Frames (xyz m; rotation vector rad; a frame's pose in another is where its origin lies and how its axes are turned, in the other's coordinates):
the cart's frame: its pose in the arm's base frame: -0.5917 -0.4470 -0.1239 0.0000 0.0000 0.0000
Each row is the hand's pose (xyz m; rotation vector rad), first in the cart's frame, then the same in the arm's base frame.
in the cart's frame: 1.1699 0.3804 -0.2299 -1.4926 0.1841 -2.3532
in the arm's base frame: 0.5782 -0.0666 -0.3538 -1.4926 0.1841 -2.3532
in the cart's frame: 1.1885 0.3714 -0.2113 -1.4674 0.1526 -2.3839
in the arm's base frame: 0.5968 -0.0756 -0.3352 -1.4674 0.1526 -2.3839
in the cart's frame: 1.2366 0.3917 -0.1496 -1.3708 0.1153 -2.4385
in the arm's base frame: 0.6449 -0.0553 -0.2735 -1.3708 0.1153 -2.4385
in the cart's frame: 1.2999 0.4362 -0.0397 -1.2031 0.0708 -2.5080
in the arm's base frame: 0.7082 -0.0108 -0.1636 -1.2031 0.0708 -2.5080
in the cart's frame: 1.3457 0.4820 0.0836 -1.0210 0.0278 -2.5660
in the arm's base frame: 0.7540 0.0350 -0.0403 -1.0210 0.0278 -2.5660
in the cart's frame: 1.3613 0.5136 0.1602 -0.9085 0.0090 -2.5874
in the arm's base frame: 0.7696 0.0666 0.0363 -0.9085 0.0090 -2.5874
